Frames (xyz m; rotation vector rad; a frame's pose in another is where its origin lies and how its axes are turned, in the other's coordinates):
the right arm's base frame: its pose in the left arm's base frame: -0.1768 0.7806 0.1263 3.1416 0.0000 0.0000
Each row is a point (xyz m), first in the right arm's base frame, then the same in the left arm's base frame.
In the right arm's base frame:
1: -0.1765 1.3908 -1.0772
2: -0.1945 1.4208 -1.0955
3: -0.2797 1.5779 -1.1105
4: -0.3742 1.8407 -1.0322
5: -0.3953 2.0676 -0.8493
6: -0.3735 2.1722 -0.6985
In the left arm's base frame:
1: -0.3533 -0.6102 1.2035
2: -0.3713 -0.6402 1.2218
3: -0.4565 -0.7973 1.2368
4: -0.5510 -1.0601 1.1585
5: -0.5721 -1.2870 0.9756
6: -0.5503 -1.3916 0.8248

